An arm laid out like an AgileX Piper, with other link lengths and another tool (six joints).
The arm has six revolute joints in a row. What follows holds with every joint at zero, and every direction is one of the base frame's. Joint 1 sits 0.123 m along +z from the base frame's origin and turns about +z. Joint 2 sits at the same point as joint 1 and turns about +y. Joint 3 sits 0.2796 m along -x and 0.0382 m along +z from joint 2 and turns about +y. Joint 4 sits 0.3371 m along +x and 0.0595 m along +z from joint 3 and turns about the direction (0.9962, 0, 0.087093). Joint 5 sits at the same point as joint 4 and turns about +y. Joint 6 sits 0.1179 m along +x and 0.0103 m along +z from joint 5 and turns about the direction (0.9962, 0, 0.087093). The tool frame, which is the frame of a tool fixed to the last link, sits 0.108 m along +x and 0.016 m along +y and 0.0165 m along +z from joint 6; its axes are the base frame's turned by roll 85.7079, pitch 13.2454 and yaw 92.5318 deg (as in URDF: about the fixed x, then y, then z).
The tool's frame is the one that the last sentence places.
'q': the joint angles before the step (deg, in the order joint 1, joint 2, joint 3, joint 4, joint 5, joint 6). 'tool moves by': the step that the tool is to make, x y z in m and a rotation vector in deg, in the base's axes. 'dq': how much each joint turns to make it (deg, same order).
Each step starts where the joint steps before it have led.
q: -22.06 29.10 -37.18 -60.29 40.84 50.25
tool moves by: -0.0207 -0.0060 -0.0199 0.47 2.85 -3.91
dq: -0.02 -2.61 2.87 -1.01 4.43 -0.66
